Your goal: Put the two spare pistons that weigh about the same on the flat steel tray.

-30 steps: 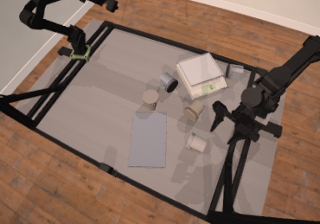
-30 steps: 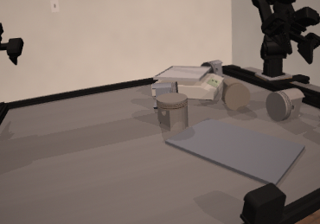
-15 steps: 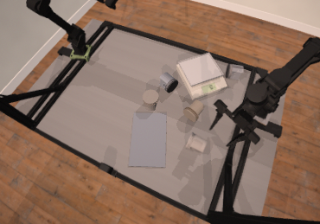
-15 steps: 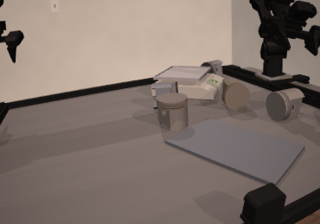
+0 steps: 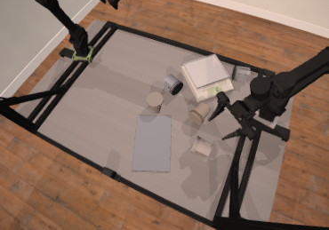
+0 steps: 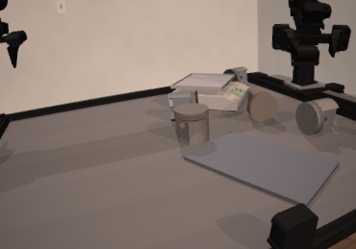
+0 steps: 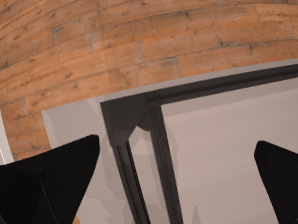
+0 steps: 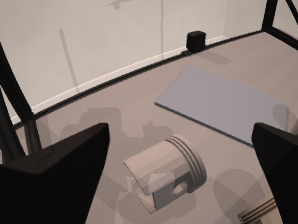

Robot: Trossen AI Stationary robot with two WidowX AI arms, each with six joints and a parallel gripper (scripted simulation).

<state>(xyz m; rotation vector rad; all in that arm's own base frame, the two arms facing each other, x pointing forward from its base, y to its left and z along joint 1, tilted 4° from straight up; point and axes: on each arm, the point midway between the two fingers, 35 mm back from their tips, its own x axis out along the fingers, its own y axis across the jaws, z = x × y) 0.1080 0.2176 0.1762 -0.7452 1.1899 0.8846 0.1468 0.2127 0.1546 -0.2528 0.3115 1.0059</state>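
My right hand is 250 mm to the right of the dark piston, 170 mm short of it and 140 mm above it. From my right hand the other things lie so: weighing scale: 280 mm ahead, 140 mm below, 130 mm to the left; then flat steel tray: 230 mm to the left, 170 mm below, 110 mm behind.
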